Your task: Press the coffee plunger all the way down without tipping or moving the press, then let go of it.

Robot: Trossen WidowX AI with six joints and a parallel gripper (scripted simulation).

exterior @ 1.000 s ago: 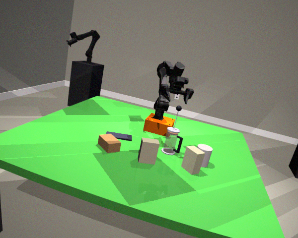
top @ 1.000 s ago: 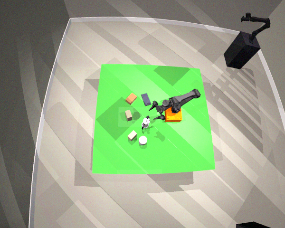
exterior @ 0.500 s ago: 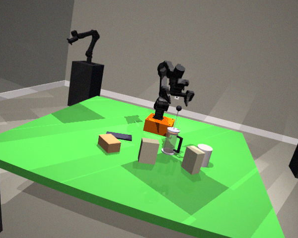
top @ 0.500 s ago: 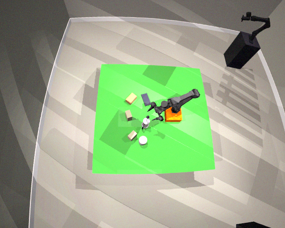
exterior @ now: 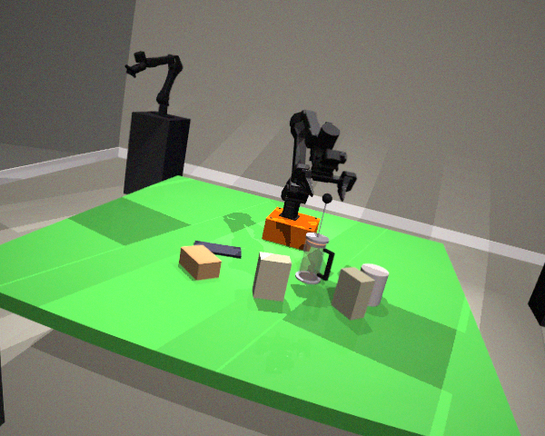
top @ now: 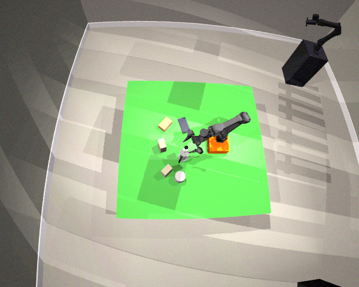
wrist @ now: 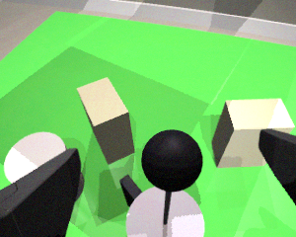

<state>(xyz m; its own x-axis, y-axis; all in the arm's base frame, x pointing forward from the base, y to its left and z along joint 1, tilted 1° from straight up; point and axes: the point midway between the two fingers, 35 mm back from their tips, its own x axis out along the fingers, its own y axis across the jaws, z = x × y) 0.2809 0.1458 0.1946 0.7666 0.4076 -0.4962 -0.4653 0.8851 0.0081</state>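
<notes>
Right now my gripper tip is 10 mm to the right of the coffee press and 130 mm above it. From my gripper tip the other things lie so: dark flat slab 300 mm to the right, 250 mm below.
</notes>
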